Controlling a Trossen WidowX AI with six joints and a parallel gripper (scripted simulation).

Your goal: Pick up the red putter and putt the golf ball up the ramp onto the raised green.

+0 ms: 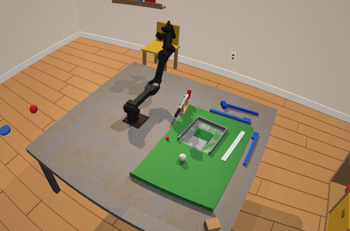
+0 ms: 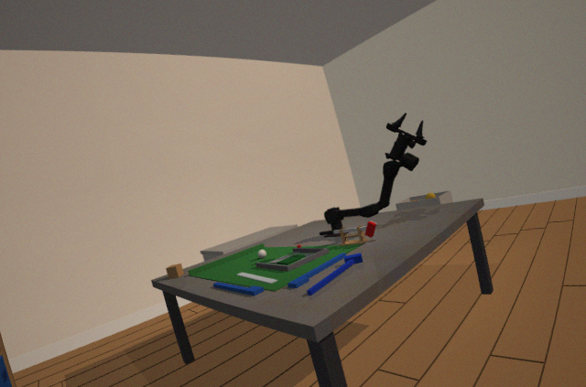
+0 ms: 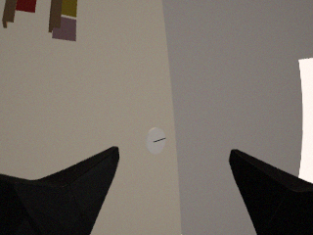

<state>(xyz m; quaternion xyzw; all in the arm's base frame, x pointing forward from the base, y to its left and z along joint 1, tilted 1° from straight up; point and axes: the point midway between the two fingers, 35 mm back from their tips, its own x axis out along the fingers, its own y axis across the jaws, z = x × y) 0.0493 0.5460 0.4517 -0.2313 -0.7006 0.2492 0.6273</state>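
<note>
The red putter is 22 cm ahead of my gripper tip, 35 cm to the right of it and 42 cm below it. From my gripper tip the other things lie so: small red cube 23 cm ahead, 65 cm to the right, 47 cm below; then green mat 43 cm ahead, 68 cm to the right, 48 cm below; then wooden putter stand 23 cm ahead, 33 cm to the right, 44 cm below.
</note>
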